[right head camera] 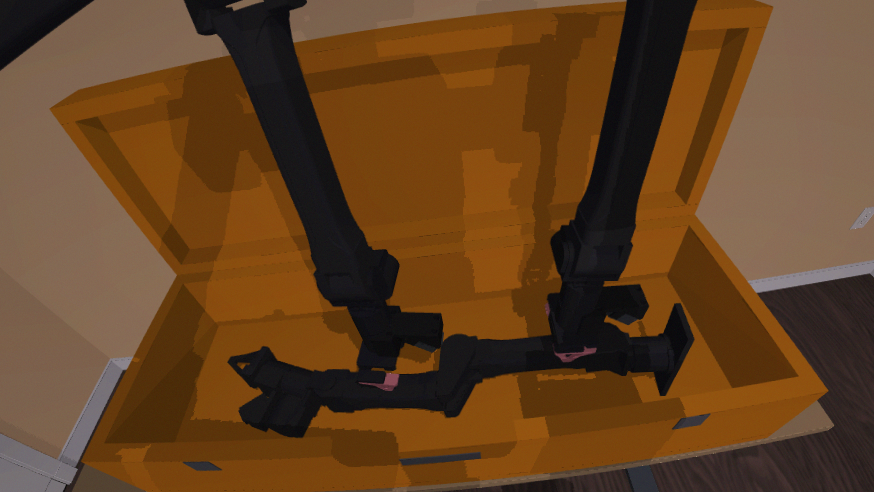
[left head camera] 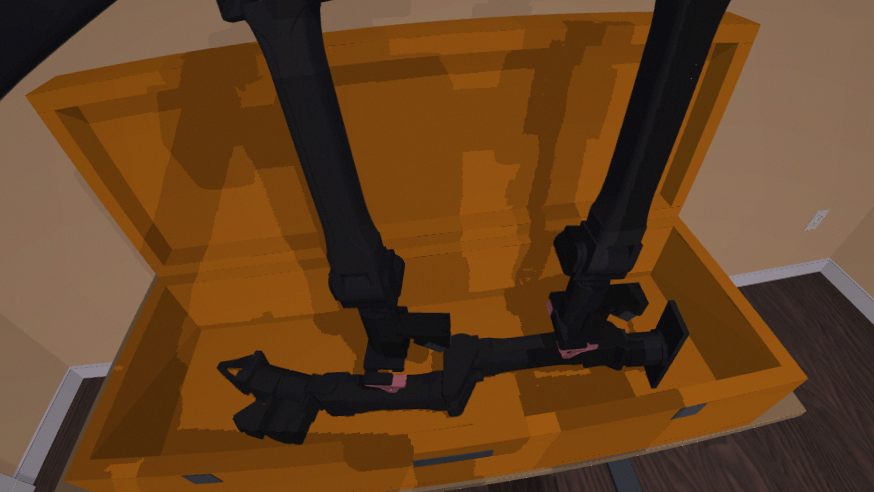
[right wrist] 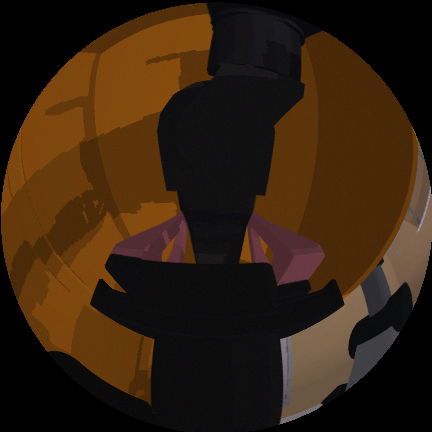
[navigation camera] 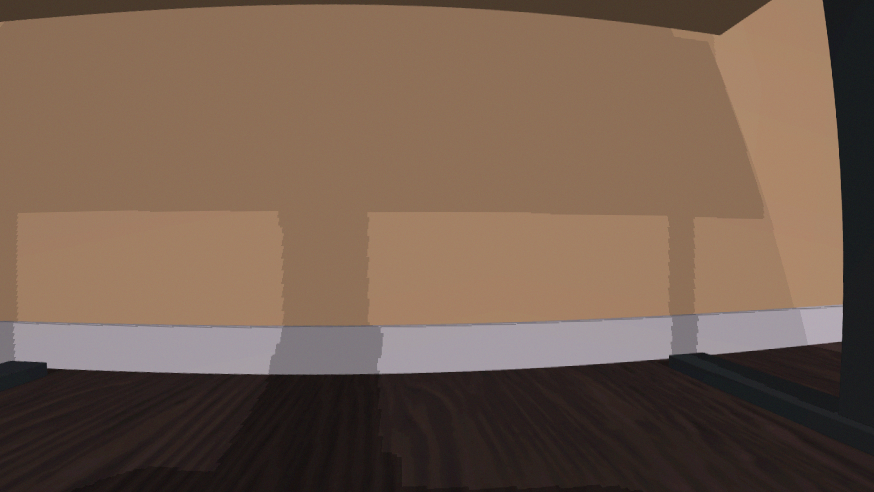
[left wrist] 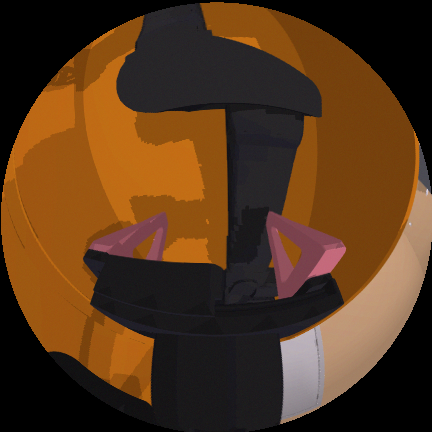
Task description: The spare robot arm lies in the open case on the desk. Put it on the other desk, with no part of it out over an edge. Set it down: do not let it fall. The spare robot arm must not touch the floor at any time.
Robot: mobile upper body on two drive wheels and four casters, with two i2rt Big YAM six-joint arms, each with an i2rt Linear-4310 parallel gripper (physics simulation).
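Frame: origin at the left arm's base, x ahead, y left, z up, level; metres.
Where they show: left gripper, fingertip midpoint: (right head camera: 393, 366) (left head camera: 395, 367) (left wrist: 216, 217); right gripper, fingertip midpoint: (right head camera: 563, 347) (left head camera: 562, 344) (right wrist: 217, 217).
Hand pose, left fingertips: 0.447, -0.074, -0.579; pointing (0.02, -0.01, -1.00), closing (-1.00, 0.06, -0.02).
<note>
Things, the pixels of their top centre, and the offset from my left fingertips, as dx, dy, dz. "*": a spot on its surface instead. Level surfaces: height alone.
- case's raised lid at a spot on its surface: (left head camera: 415, 122) (right head camera: 411, 123) * +0.292, -0.055, +0.336
- desk at its surface level: dz -0.111
- dark desk leg at a spot on its surface: (navigation camera: 859, 213) * +0.287, -0.618, -0.563
The black spare robot arm (left head camera: 422, 392) (right head camera: 422, 391) (left wrist: 265, 160) (right wrist: 215, 135) lies lengthwise in the open orange case (left head camera: 733, 400) (right head camera: 746, 420) (left wrist: 365, 150) (right wrist: 360, 150), its flat base plate at the right. My left gripper (left head camera: 386, 382) (right head camera: 381, 381) (left wrist: 216, 217) is open at the spare arm's left link. In the left wrist view that link runs right of the middle, close to and partly behind the right-hand finger. My right gripper (left head camera: 574, 349) (right head camera: 571, 353) (right wrist: 217, 217) is shut on the spare arm near its base. The other desk does not show.
The case's raised lid (left head camera: 415, 122) (right head camera: 415, 122) stands behind both arms. The desk (left head camera: 785, 410) (right head camera: 807, 420) shows as a narrow strip under the case. Walls stand behind and at the sides. In the navigation camera, a dark desk leg (navigation camera: 859, 213) and foot bar (navigation camera: 764, 397) stand at the right.
</note>
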